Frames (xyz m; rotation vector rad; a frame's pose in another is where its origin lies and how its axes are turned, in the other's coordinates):
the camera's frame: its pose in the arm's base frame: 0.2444 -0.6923 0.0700 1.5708 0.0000 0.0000
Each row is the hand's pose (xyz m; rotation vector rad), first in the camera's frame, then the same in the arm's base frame.
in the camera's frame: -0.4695 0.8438 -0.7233 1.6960 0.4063 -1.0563
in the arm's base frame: -0.2251 0.0310 0.9138 -2.5310 -1.2550 0.5577
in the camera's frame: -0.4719 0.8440 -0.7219 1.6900 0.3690 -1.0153
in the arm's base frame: -0.2275 0.0296 0.9140 -2.5762 -1.2009 0.5607
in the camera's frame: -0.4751 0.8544 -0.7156 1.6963 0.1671 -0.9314
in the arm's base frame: -0.2307 0.0233 0.9244 -2.6699 -0.9698 0.6748
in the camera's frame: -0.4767 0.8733 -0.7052 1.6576 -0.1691 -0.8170
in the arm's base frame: -0.2323 0.0129 0.9433 -2.7774 -0.5904 0.8986
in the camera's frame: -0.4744 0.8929 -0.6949 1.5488 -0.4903 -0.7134
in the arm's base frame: -0.2300 0.0026 0.9629 -2.8489 -0.2123 1.1452
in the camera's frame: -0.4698 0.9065 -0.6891 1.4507 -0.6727 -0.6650
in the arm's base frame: -0.2254 -0.0032 0.9765 2.8441 -0.0075 -1.3012
